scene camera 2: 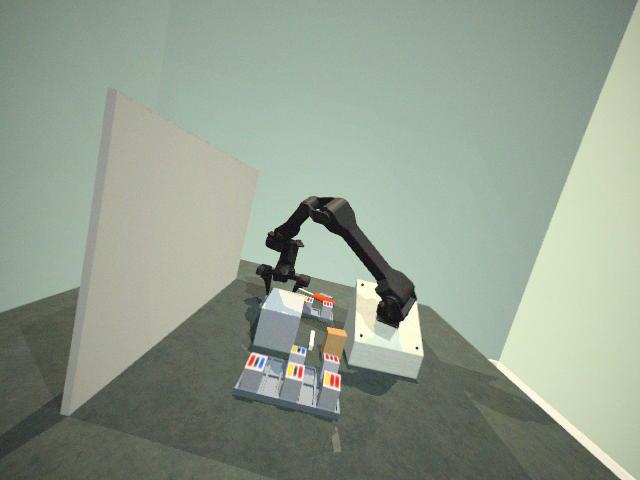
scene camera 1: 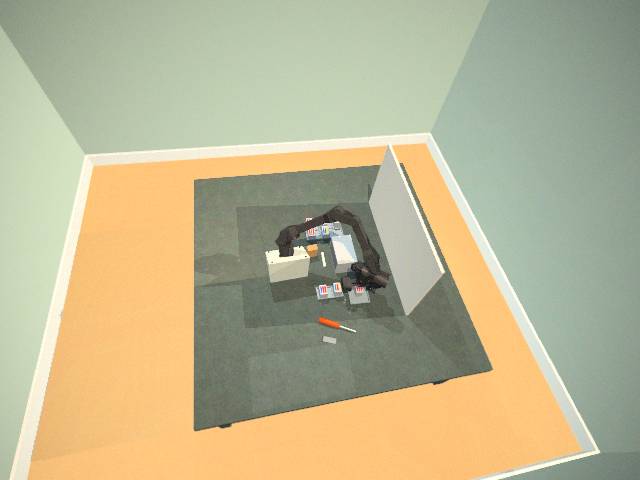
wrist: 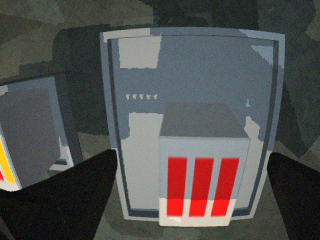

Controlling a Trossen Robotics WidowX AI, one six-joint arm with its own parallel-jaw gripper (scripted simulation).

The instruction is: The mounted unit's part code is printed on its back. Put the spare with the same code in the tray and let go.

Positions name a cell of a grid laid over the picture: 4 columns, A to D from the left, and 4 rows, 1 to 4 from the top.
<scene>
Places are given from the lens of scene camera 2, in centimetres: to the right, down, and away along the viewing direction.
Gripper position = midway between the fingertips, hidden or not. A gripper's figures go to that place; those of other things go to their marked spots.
my gripper (scene camera 2: B3): -15, 21, 91
mounted unit (scene camera 2: B3): -10, 19, 63
tall white panel (scene camera 2: B2): -28, -5, 48
The marked spots on the mounted unit and the tall white panel are 33 cm apart.
</scene>
